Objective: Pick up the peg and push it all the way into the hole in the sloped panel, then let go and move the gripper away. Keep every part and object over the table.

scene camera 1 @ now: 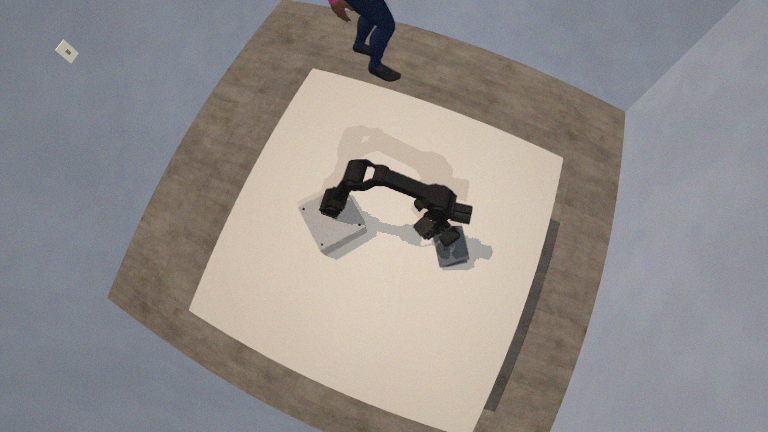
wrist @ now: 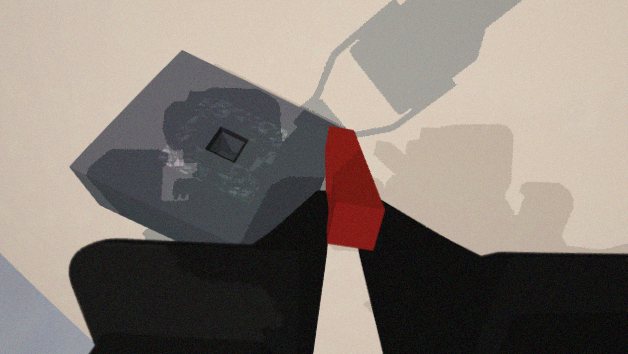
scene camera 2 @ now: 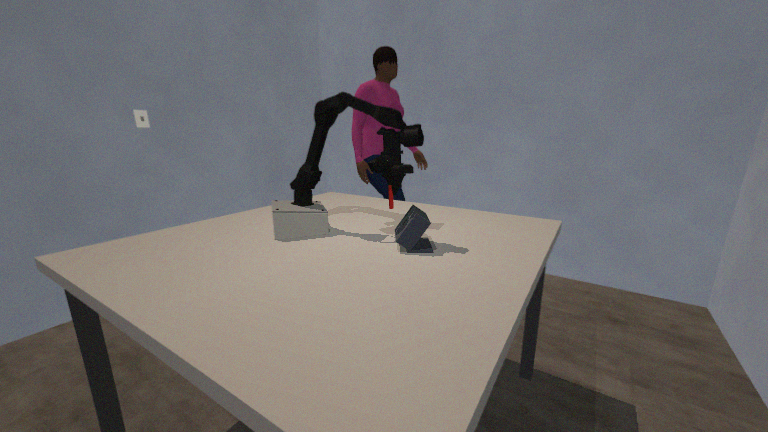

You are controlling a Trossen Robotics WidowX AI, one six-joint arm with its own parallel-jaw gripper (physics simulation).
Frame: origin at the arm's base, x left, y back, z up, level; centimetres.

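Seen in the pictures: gripper, fingertip midpoint: [wrist: 341, 203] [scene camera 2: 393, 194]; arm's base, link origin: [scene camera 1: 331, 208] [scene camera 2: 302, 204].
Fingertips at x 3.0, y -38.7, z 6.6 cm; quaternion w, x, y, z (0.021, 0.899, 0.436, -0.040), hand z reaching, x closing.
Offsets run from my fingertips to a thing's middle. "spot": to the spot under its first point. Level surfaces: height alone.
The red peg @[dx -0.8, dy +0.7, dz -0.6 cm] [scene camera 2: 390, 197] [wrist: 354, 180] is held between the fingertips and points down in scene camera 2, its lower end above the table and a little higher than the panel. My gripper [scene camera 2: 393, 185] [wrist: 341, 203] is shut on its upper part. The dark grey sloped panel @[dx -2.6, dy -8.5, dz -9.8 cm] [scene camera 1: 453, 256] [scene camera 2: 413, 228] [wrist: 185, 75] stands below the gripper; in the wrist view it lies to the upper left of the peg. Its square hole @[spot: dx -3.9, dy -6.8, dz -9.3 cm] [wrist: 227, 144] shows in the wrist view, apart from the peg. In scene camera 1 the arm hides the peg and part of the panel.
The arm's light grey base box [scene camera 1: 335, 231] [scene camera 2: 300, 222] stands on the table @[dz -16.1 cm] [scene camera 1: 375, 333] [scene camera 2: 300, 322], to the left of the panel. A person [scene camera 1: 375, 32] [scene camera 2: 378, 107] stands on the floor beyond the table's far edge.
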